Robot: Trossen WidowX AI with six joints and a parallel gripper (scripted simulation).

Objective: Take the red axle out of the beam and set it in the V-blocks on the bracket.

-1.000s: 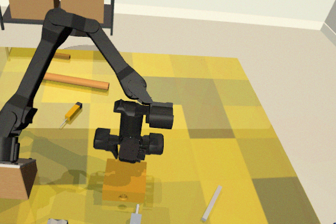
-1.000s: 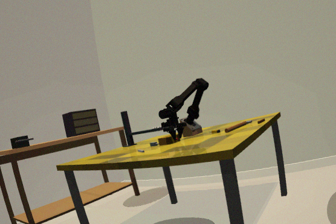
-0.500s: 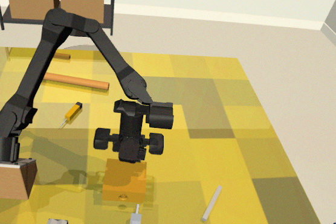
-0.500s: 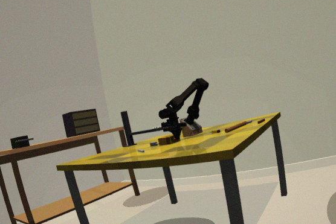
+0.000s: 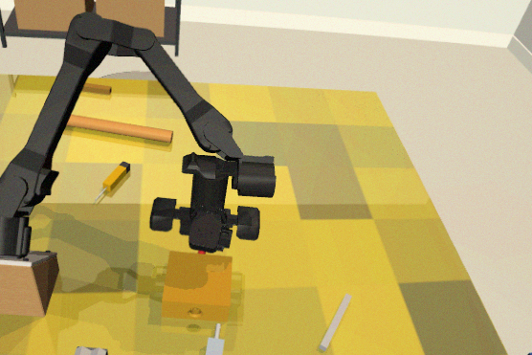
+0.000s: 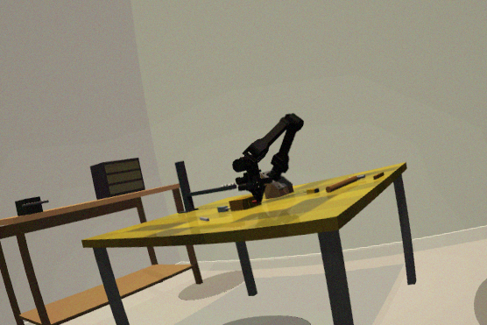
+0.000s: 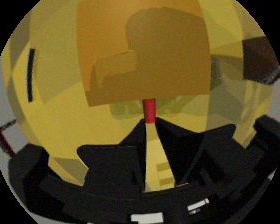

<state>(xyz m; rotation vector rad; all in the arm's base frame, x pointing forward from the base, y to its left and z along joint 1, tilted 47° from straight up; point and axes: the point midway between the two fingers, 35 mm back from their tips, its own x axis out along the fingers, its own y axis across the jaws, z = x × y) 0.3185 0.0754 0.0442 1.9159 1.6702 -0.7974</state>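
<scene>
Right now my gripper tip is 1 cm past the orange beam, 9 cm to the left of it and 1 cm below it. From my gripper tip the other things lie so: brown stick (27 cm behind, 51 cm to the left, 1 cm below); then yellow screwdriver (18 cm behind, 18 cm to the left, 1 cm below).
</scene>
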